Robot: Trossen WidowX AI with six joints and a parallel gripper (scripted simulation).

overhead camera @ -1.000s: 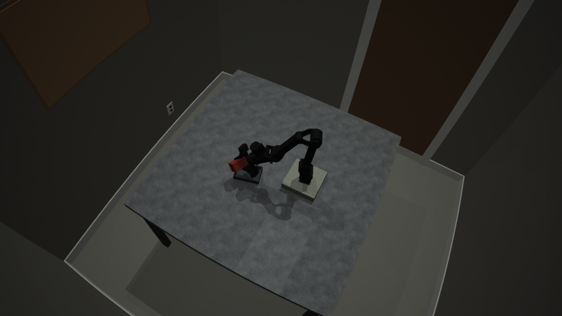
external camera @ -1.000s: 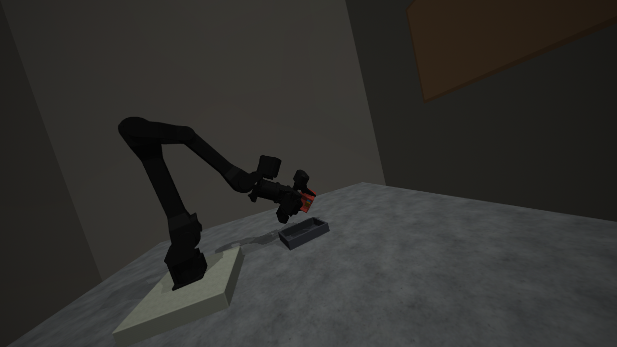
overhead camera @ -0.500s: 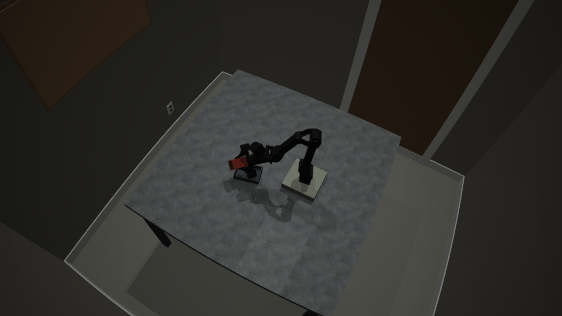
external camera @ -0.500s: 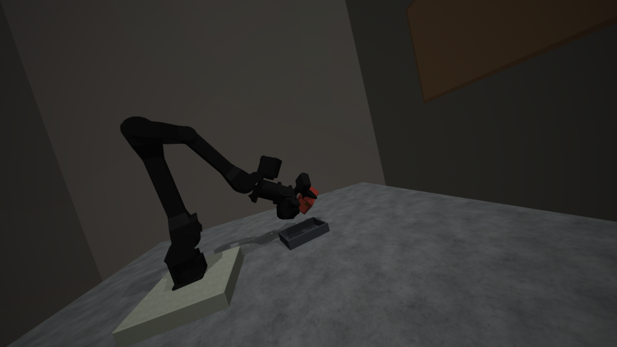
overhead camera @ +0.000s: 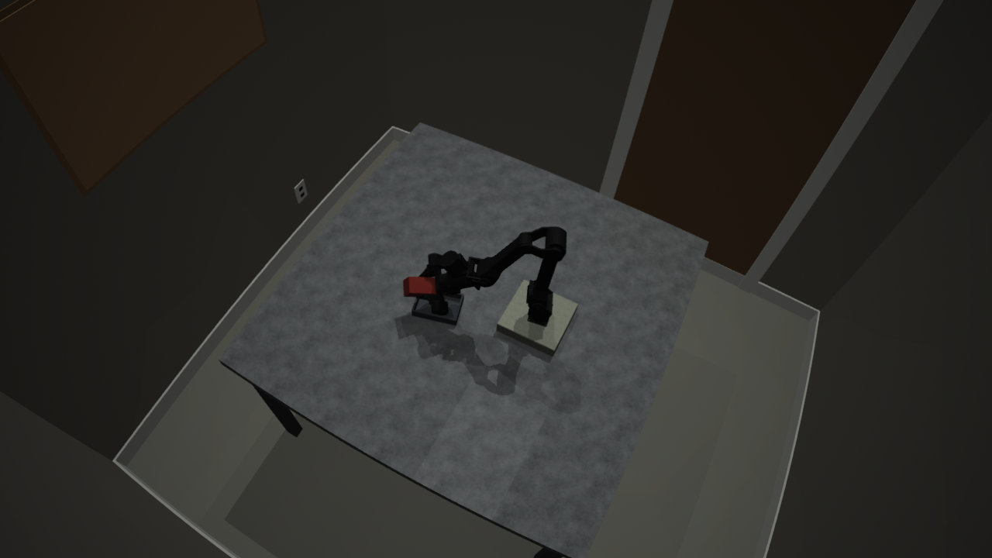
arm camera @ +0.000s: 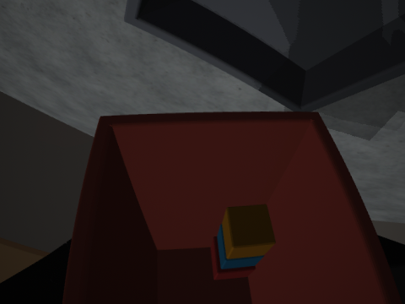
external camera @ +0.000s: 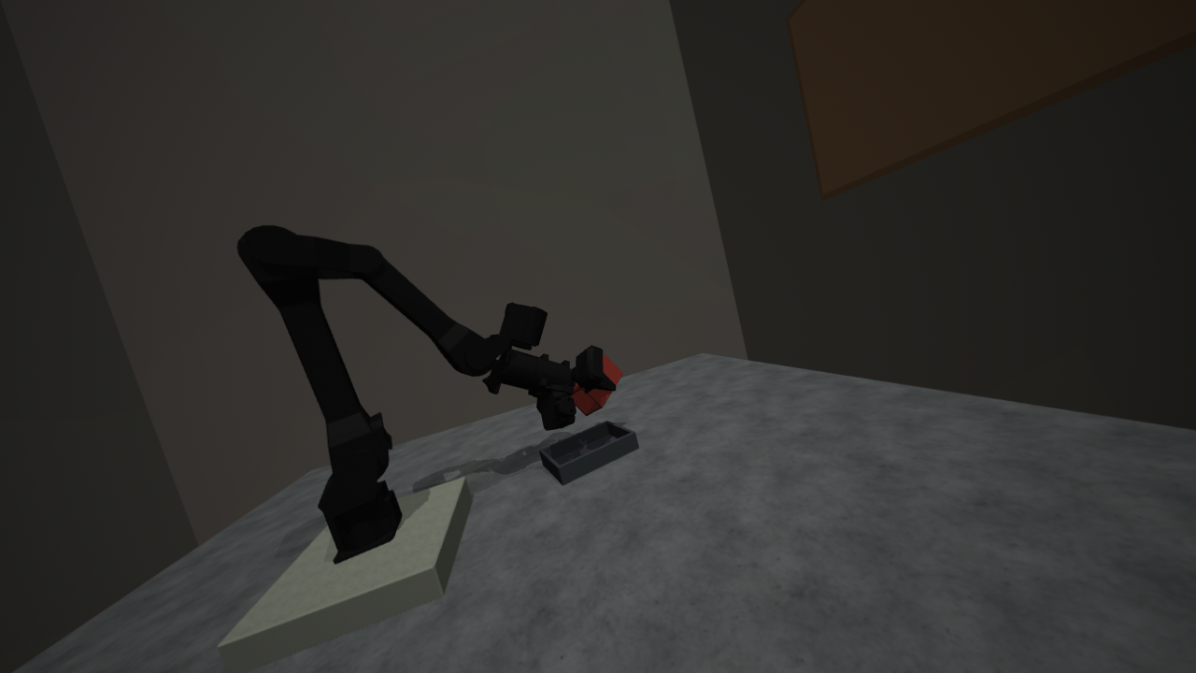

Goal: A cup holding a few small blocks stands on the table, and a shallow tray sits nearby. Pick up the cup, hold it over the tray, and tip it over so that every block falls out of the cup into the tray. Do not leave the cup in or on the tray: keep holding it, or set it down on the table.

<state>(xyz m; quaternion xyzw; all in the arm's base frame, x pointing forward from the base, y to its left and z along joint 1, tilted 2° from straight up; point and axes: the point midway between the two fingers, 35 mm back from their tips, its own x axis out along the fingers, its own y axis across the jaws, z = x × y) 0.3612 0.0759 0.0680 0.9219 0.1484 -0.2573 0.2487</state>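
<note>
Right now the orange block is 10 mm behind my gripper tip and 10 mm to the left of it. From my gripper tip the other things lie so: red square cup (10 mm to the left, 30 mm above).
</note>
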